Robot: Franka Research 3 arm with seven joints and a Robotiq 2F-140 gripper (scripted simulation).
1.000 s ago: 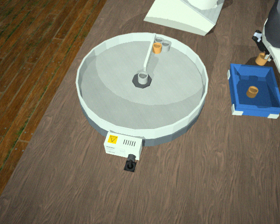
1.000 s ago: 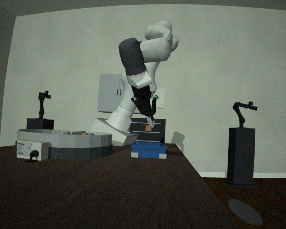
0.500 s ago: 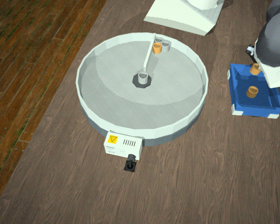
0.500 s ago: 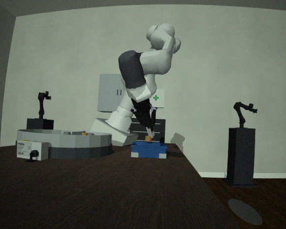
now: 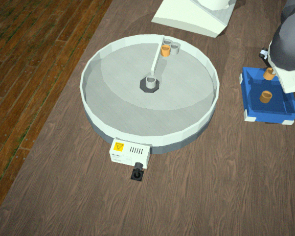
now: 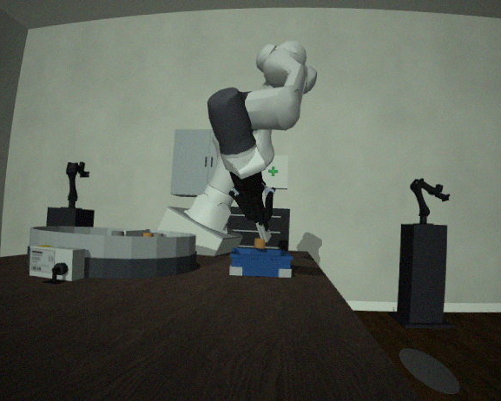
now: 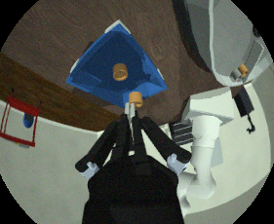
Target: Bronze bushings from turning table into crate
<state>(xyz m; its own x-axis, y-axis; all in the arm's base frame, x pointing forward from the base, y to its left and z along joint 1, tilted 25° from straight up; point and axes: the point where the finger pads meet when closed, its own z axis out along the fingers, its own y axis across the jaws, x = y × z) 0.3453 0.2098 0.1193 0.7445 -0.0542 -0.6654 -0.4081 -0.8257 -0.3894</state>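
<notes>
Now: the blue crate 3 cm ahead of my hand, 1 cm to the right of it and 8 cm below it. Also, from my hand: round turning table: 10 cm ahead, 38 cm to the right, 6 cm below.
</notes>
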